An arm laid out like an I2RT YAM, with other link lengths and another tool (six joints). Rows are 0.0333 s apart.
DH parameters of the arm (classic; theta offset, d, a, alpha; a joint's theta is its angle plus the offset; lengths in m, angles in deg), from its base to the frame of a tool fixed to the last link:
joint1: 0 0.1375 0.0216 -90
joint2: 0 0 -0.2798 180
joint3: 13.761 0 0.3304 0
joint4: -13.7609 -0.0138 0.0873 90
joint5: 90 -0.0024 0 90
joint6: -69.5 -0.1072 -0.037 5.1
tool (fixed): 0 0.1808 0 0
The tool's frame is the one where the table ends.
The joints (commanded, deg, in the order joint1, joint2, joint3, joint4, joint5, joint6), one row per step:
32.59, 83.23, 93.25, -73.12, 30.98, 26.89
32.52, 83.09, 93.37, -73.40, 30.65, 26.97
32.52, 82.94, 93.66, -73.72, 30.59, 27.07
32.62, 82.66, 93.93, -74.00, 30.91, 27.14
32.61, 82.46, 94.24, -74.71, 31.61, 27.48
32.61, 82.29, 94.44, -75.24, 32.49, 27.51
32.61, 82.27, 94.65, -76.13, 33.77, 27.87
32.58, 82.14, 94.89, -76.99, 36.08, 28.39
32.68, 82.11, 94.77, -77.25, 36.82, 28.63
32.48, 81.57, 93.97, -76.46, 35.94, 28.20
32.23, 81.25, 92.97, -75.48, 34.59, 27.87
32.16, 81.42, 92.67, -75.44, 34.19, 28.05
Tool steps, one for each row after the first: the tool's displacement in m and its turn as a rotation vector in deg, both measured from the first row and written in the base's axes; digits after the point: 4 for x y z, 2 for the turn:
-0.0011, -0.0006, 0.0013, 0.29, 0.16, 0.02
-0.0023, -0.0013, 0.0036, 0.46, 0.06, -0.03
-0.0040, -0.0022, 0.0067, 0.40, -0.33, -0.13
-0.0057, -0.0044, 0.0091, -0.02, -0.58, -0.72
-0.0068, -0.0067, 0.0108, -0.75, -0.88, -1.13
-0.0079, -0.0094, 0.0115, -1.86, -1.04, -1.97
-0.0083, -0.0137, 0.0132, -3.55, -1.90, -3.39
-0.0088, -0.0145, 0.0125, -4.16, -2.05, -3.78
-0.0094, -0.0149, 0.0111, -3.46, -1.93, -3.30
-0.0088, -0.0141, 0.0074, -2.48, -1.42, -2.71
-0.0081, -0.0134, 0.0046, -2.31, -0.92, -2.73

